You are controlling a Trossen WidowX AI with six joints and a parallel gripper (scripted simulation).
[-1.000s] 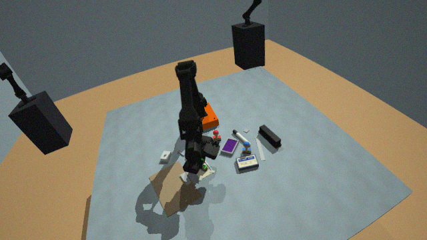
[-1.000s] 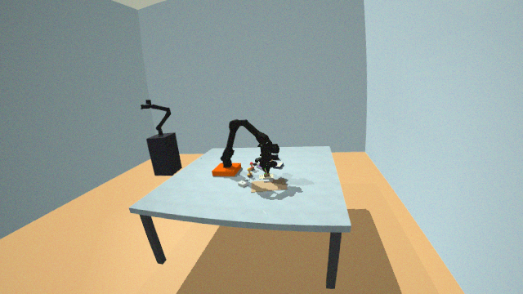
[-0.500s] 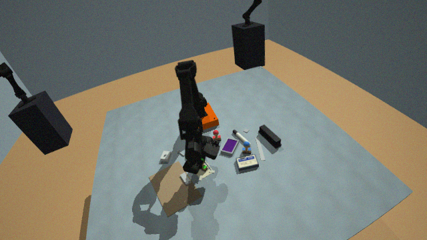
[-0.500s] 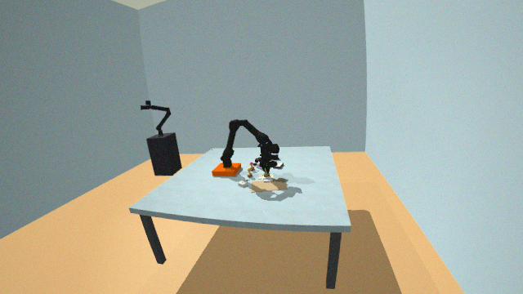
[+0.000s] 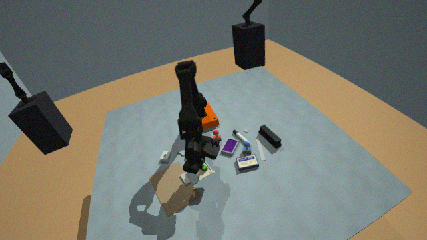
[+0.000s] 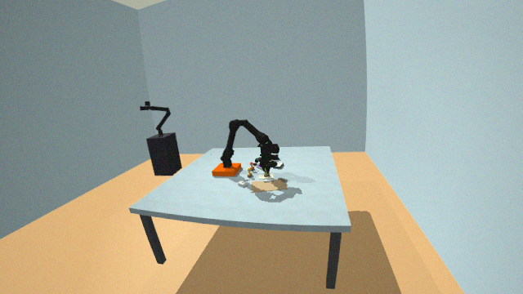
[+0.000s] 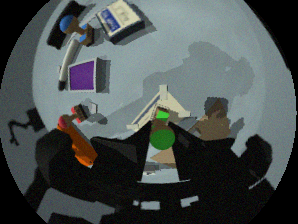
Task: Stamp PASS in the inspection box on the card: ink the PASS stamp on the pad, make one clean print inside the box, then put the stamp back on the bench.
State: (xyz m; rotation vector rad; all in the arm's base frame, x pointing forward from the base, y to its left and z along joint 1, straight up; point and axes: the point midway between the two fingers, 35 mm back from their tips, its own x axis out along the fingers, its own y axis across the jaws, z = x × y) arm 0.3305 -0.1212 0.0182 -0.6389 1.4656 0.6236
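The green stamp lies right at my gripper tip. Also, from my gripper tip: screw: 150 mm behind, 70 mm to the right, 20 mm below; then yellow stamp: 130 mm behind, 10 mm to the left; then white card: 30 mm below, 10 mm to the right, 10 mm behind.
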